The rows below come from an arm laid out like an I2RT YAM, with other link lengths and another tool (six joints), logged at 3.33 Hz.
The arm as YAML. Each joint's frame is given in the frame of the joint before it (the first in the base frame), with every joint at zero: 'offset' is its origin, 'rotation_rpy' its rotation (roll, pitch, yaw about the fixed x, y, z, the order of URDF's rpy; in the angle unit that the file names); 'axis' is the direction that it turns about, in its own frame. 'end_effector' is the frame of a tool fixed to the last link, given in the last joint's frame.
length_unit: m
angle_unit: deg
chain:
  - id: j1
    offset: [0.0, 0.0, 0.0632]
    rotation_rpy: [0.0, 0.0, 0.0]
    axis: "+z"
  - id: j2
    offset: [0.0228, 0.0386, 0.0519]
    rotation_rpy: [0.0, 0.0, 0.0]
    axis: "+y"
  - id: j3
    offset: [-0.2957, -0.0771, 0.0]
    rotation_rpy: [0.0, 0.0, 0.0]
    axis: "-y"
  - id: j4
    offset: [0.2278, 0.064, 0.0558]
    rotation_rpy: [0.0, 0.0, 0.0]
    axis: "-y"
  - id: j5
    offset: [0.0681, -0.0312, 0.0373]
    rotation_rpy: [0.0, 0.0, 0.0]
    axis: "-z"
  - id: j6
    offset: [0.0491, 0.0, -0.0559]
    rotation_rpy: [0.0, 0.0, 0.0]
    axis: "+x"
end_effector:
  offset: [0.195, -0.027, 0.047]
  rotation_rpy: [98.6, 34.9, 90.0]
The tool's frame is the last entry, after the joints.
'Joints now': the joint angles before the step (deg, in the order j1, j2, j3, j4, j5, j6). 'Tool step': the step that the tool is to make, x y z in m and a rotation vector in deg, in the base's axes. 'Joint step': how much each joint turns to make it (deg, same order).
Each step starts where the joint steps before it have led.
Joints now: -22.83 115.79 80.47 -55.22 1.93 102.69
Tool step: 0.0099 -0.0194 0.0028 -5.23 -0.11 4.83
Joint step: 1.42 -0.01 -0.08 2.40 4.77 -3.48
